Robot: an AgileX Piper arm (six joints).
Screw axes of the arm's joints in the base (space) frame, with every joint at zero. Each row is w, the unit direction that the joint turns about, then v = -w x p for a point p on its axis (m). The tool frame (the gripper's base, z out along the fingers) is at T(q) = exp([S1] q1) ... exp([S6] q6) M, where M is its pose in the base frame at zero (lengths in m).
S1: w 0 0 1 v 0 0 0
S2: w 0 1 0 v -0.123 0 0
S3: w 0 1 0 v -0.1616 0 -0.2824
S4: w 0.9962 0 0.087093 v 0 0.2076 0
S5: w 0 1 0 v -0.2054 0 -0.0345
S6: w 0.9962 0 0.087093 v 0 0.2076 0
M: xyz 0.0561 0 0.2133 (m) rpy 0 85.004 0 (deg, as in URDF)
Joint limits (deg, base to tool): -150..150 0..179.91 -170..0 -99.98..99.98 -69.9..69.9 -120..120
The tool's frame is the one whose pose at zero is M.
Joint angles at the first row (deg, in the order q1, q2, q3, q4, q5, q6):
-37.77 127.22 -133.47 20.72 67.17 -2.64
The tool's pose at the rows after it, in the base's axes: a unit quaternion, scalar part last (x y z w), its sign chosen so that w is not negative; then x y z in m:
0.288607 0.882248 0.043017 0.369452 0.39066 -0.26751 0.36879
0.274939 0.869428 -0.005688 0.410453 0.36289 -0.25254 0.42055
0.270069 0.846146 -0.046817 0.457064 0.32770 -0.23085 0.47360
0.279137 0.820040 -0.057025 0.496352 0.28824 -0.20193 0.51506
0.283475 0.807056 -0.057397 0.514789 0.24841 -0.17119 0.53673
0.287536 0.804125 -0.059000 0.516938 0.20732 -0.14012 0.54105
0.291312 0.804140 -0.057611 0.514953 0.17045 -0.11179 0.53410
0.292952 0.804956 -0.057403 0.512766 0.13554 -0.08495 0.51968
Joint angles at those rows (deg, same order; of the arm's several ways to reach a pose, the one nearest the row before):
-37.77 121.95 -133.47 19.39 67.17 -2.69
-37.77 115.28 -133.47 15.67 67.17 -2.62
-37.77 107.93 -133.46 12.56 67.17 -1.42
-37.77 99.57 -130.68 11.65 67.17 1.38
-37.77 90.33 -123.94 11.58 67.17 2.79
-37.77 80.11 -114.11 11.16 67.17 3.42
-37.77 70.55 -104.28 11.03 67.17 3.84
-37.77 61.18 -94.63 10.91 67.17 3.96

